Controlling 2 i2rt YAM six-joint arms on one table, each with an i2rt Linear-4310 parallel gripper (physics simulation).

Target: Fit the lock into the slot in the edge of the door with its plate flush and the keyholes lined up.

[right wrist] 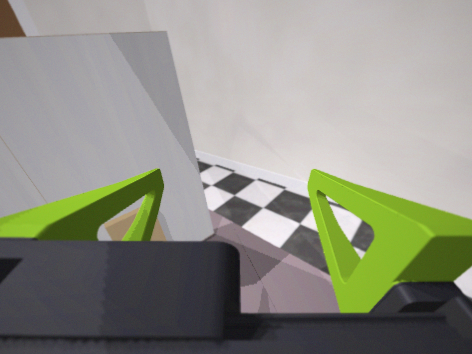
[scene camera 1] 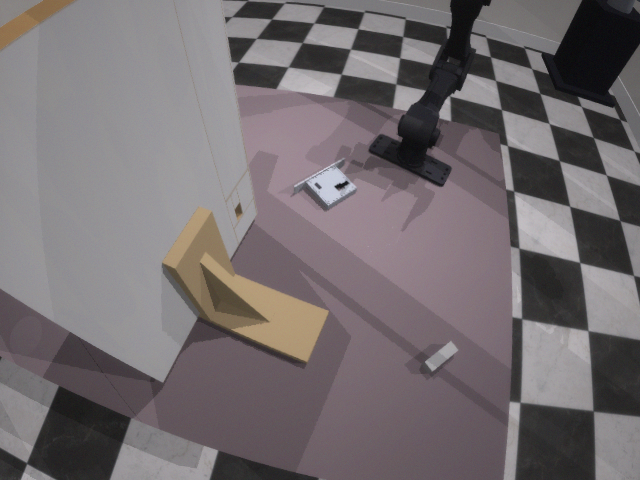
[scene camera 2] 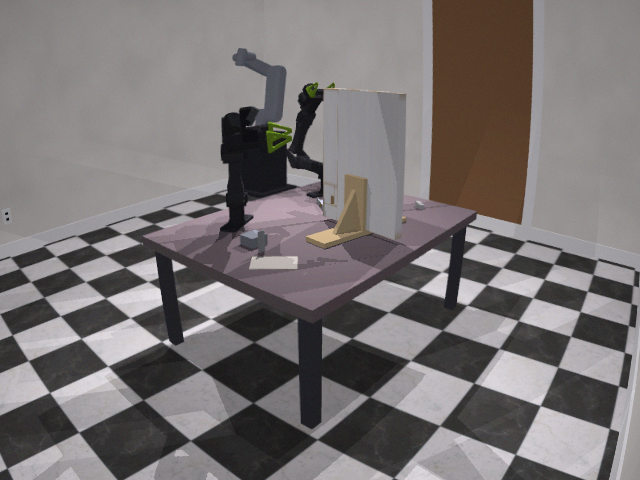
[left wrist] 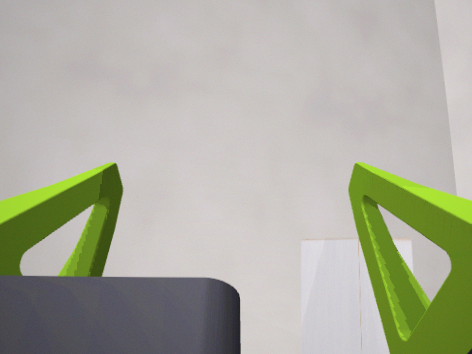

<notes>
The left gripper (left wrist: 235,175) is open, with nothing in its grasp. The right gripper (scene camera 2: 291,134) is open, holding nothing. On the table rests a grey lock (scene camera 1: 323,185). Also in view: a white door (right wrist: 91,110) and a tan wooden bracket (right wrist: 117,228).
The right gripper also shows in the right wrist view (right wrist: 235,177). The white door is seen too in the left wrist view (left wrist: 337,300). The left wrist view misses the grey lock: it is out of frame.
</notes>
